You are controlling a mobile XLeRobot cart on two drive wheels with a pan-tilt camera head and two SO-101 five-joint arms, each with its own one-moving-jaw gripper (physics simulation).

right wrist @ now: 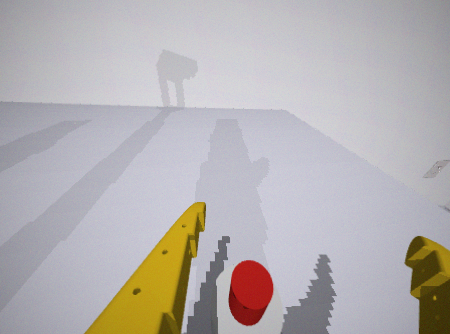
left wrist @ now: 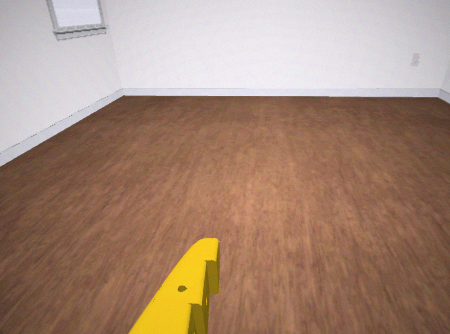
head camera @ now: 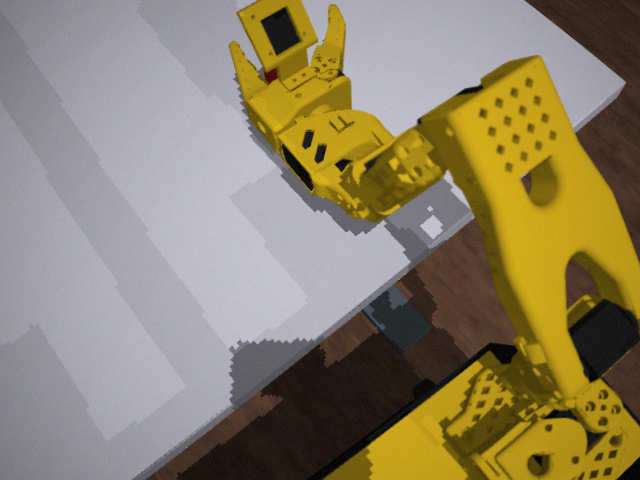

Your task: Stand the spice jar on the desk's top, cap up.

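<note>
The spice jar, a white body with a red cap, looks upright, cap up, on the pale desk top. In the right wrist view it is low in the picture between my spread jaws, its base cut off. In the head view a bit of red shows under the wrist camera mount; the rest is hidden. My right gripper is open around the jar, with gaps on both sides. My left gripper is fully open, one notched jaw showing, away from the desk.
The desk's near edge runs diagonally through the head view beside the cart's yellow base. Shadows of the arm lie on the desk. A wall stands past the desk's far edge. The left wrist view faces brown floor and white walls.
</note>
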